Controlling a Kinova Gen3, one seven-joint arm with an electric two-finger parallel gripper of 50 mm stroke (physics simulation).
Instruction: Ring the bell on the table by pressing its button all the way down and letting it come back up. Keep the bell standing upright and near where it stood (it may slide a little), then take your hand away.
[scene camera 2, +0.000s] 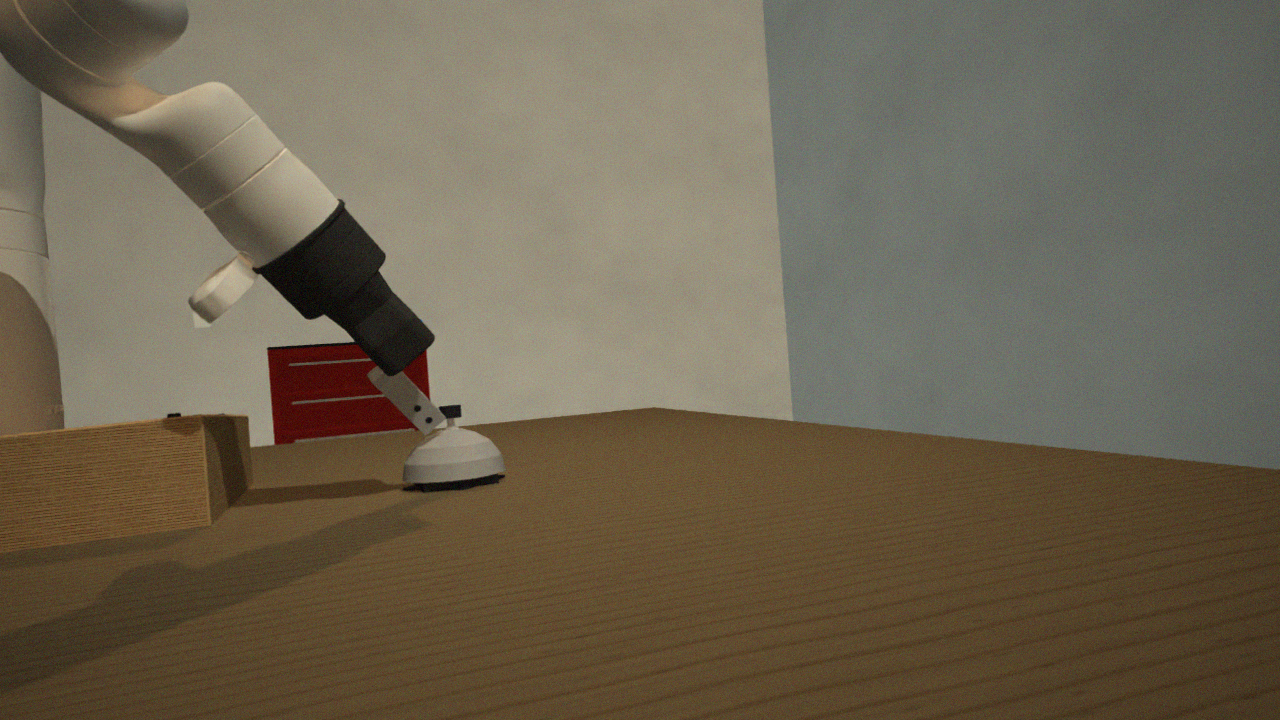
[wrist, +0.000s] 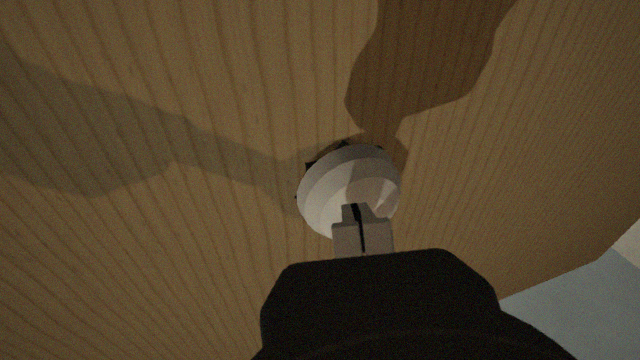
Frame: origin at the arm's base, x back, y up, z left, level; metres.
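Seen in the pictures: gripper, fingertip midpoint: (scene camera 2: 433, 424) (wrist: 355, 220).
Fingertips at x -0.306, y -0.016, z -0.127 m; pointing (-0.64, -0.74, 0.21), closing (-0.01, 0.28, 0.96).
Offsets run from my fingertips to a thing's top centre. Level surfaces: height alone.
A white domed bell @[dz +0.011, dx -0.017, dy +0.013 m] (scene camera 2: 454, 457) (wrist: 325, 192) stands upright on the wooden table. Its black button @[dz +0.011, dx -0.017, dy +0.013 m] (scene camera 2: 450, 411) sits raised on a short stem on top in the scene view; in the wrist view the button is hidden behind the fingers. My gripper (scene camera 2: 433, 428) (wrist: 355, 220) is shut and empty, tilted down from the left. Its fingertips are at the upper left side of the dome, beside the stem and a little lower than the button's top. Whether they touch the bell I cannot tell.
A wooden block or box (scene camera 2: 107, 483) stands on the table @[dy -0.053 m] (scene camera 2: 760, 573) to the left of the bell. A red drawer cabinet (scene camera 2: 313, 381) stands behind the table. My arm's shadows fall across the table near the bell.
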